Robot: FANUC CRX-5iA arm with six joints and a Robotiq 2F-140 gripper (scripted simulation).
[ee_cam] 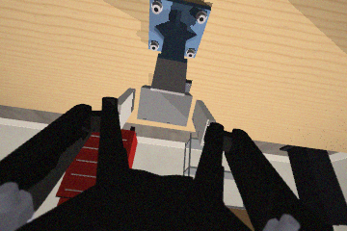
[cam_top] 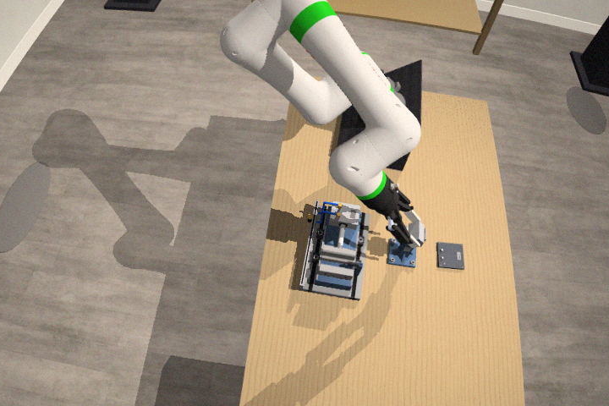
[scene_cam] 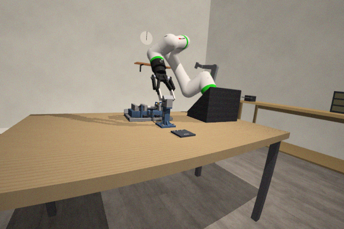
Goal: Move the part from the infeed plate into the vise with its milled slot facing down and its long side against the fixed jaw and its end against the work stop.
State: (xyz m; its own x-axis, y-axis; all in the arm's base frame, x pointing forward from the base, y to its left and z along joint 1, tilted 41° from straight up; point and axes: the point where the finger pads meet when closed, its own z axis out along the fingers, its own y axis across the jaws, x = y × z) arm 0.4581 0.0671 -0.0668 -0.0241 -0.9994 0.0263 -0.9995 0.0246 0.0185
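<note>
The part lies 20 mm to the left of my hand and 20 mm below it. From my hand the other things lie so: white cylinder rod 200 mm to the right, 100 mm below, 10 mm ahead; V-block post 120 mm below, 10 mm to the left; work stop 150 mm to the right, 100 mm ahead, 90 mm below.
</note>
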